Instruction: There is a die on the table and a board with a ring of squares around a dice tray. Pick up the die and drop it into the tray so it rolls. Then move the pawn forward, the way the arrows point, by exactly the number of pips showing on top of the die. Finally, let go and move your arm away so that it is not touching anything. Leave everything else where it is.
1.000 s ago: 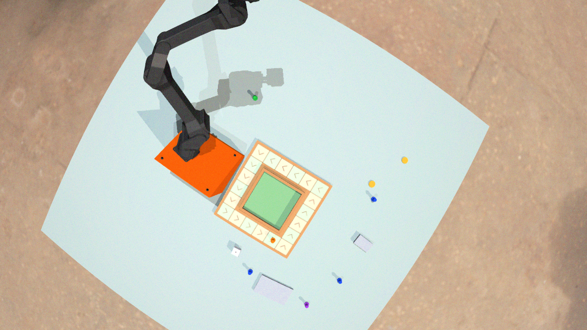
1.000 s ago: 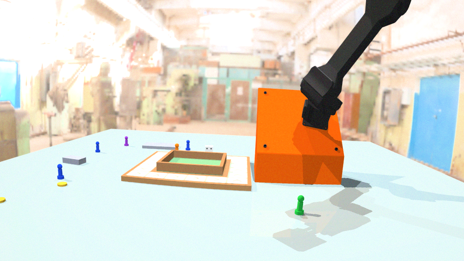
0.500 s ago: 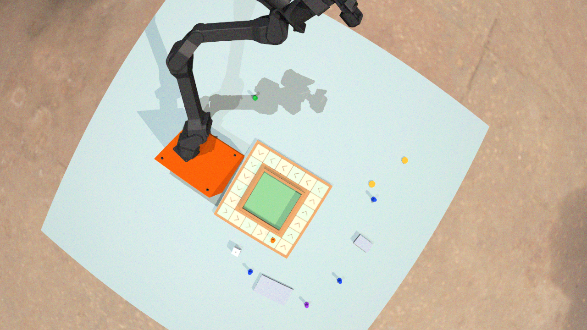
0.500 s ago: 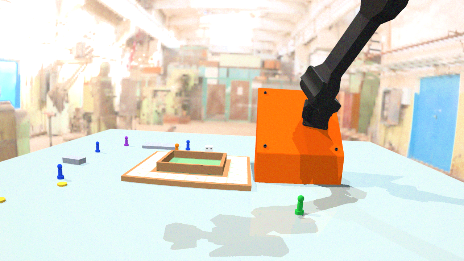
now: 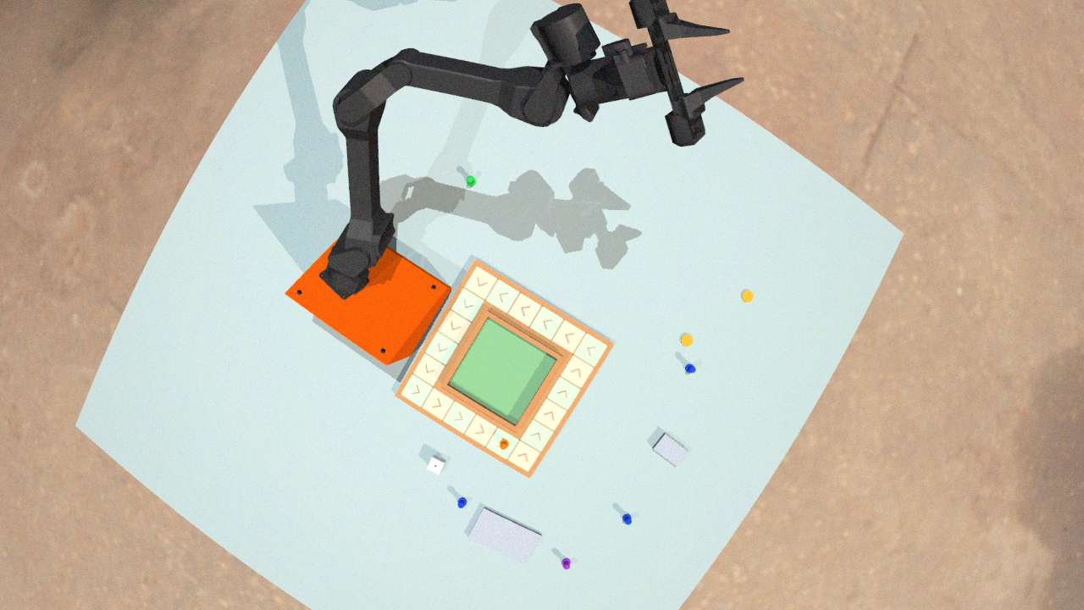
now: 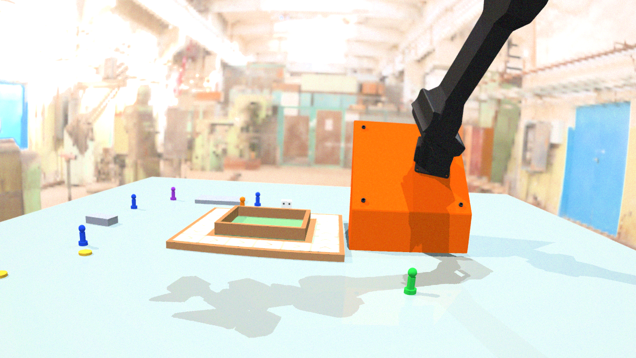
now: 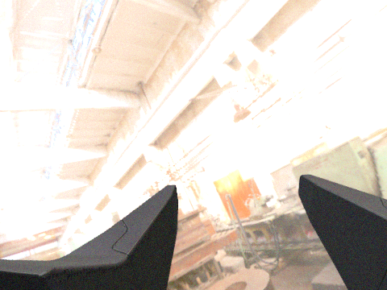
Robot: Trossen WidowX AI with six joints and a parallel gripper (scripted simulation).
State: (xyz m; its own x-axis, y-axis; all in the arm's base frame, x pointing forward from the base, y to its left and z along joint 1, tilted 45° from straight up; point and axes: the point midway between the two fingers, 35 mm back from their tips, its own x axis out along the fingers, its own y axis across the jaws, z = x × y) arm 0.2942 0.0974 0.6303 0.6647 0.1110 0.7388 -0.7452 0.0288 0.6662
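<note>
My gripper tip is now 70 cm to the left of the white die, 57 cm above it and 6 cm short of it. The rest, counted from my gripper tip: green pawn: 57 cm below, 27 cm to the right, 23 cm behind; green tray: 58 cm below, 49 cm to the right, 4 cm ahead; orange pawn: 59 cm to the right, 55 cm below, 12 cm ahead.
</note>
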